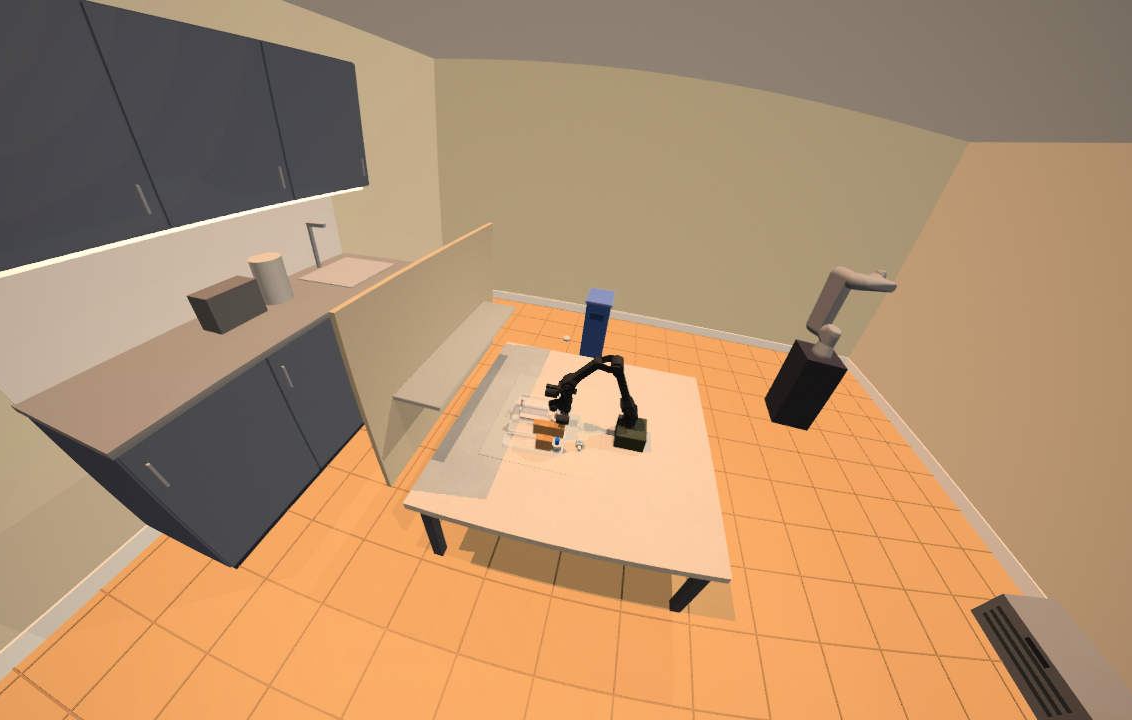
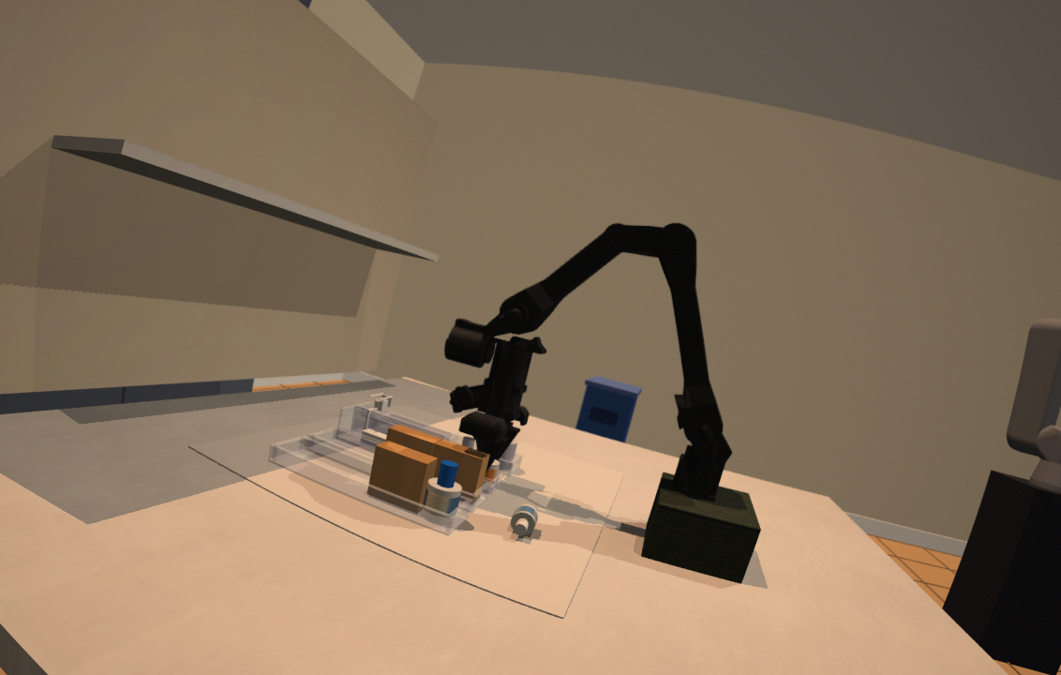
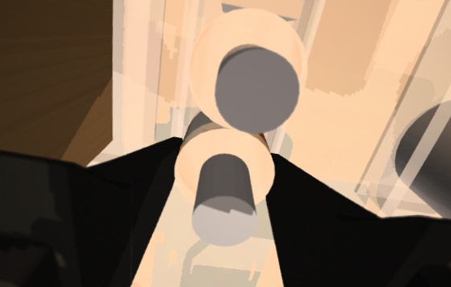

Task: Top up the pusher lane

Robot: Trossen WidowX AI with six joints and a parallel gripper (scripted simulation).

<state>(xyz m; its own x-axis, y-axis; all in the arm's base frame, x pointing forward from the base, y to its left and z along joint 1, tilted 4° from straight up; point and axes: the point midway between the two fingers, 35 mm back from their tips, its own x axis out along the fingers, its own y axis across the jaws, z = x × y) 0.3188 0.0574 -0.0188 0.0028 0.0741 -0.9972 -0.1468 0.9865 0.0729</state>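
Right now my gripper tip is 12 cm to the left of the grey jar and 3 cm short of it. The rest, counted from my gripper tip: shelf 51 cm ahead, 34 cm above, 2 cm to the left.
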